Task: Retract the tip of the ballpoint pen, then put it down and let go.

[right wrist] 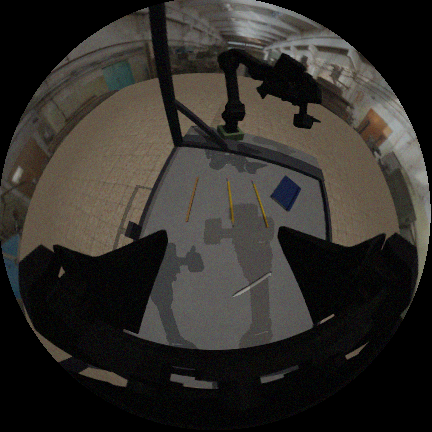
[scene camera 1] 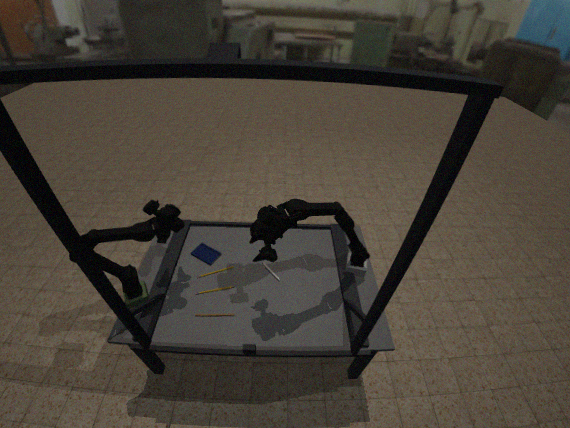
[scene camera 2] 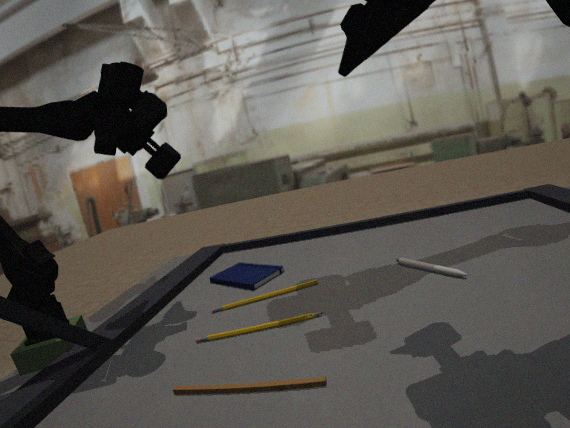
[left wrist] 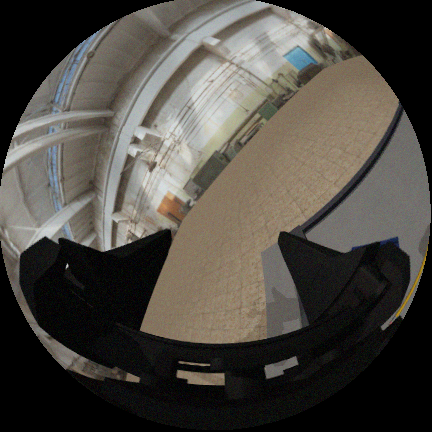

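Pixels of known places: left gripper, fingertip midpoint: (right wrist: 320, 109) (scene camera 2: 149, 143) (left wrist: 226, 236); right gripper, fingertip midpoint: (right wrist: 223, 234) (scene camera 1: 251, 252) (scene camera 2: 350, 67); left arm's base, link origin: (right wrist: 230, 128) (scene camera 1: 134, 292); right arm's base, link origin: (scene camera 1: 357, 261).
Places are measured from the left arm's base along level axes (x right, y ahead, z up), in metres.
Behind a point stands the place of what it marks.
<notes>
A white ballpoint pen (scene camera 1: 271, 271) {x 0.176, y 0.630, z -0.030 m} (scene camera 2: 432, 268) {x 0.182, y 0.627, z -0.032 m} (right wrist: 252, 285) {x 0.173, y 0.632, z -0.029 m} lies flat on the grey table top, its tapered end toward the right in scene camera 2. Whether its writing tip is out is too small to tell. My right gripper (scene camera 1: 254, 250) {x 0.251, y 0.499, z 0.270 m} (right wrist: 223, 234) {x 0.251, y 0.499, z 0.270 m} is open and empty, high above the table near the pen; in the right wrist view the pen shows below and beyond the space between its fingers. My left gripper (left wrist: 226, 236) {x -0.178, y 0.259, z 0.282 m} is open and empty, raised by the table's left edge in scene camera 1, far from the pen.
A blue book (scene camera 1: 206, 254) {x -0.085, y 0.380, z -0.028 m} (scene camera 2: 245, 275) {x -0.077, y 0.377, z -0.028 m} (right wrist: 286, 193) {x -0.086, y 0.388, z -0.028 m} and two yellow pencils (scene camera 1: 216, 272) {x 0.045, y 0.386, z -0.036 m} (scene camera 2: 260, 327) {x 0.143, y 0.347, z -0.035 m} lie to the pen's left in scene camera 1. An orange-brown stick (scene camera 1: 215, 315) {x 0.266, y 0.297, z -0.034 m} (scene camera 2: 250, 386) {x 0.267, y 0.301, z -0.033 m} (right wrist: 192, 199) {x 0.262, y 0.305, z -0.035 m} lies nearer the front. Dark frame posts (scene camera 1: 425, 215) {x 0.699, y 0.717, z 0.720 m} rise at the table's sides.
</notes>
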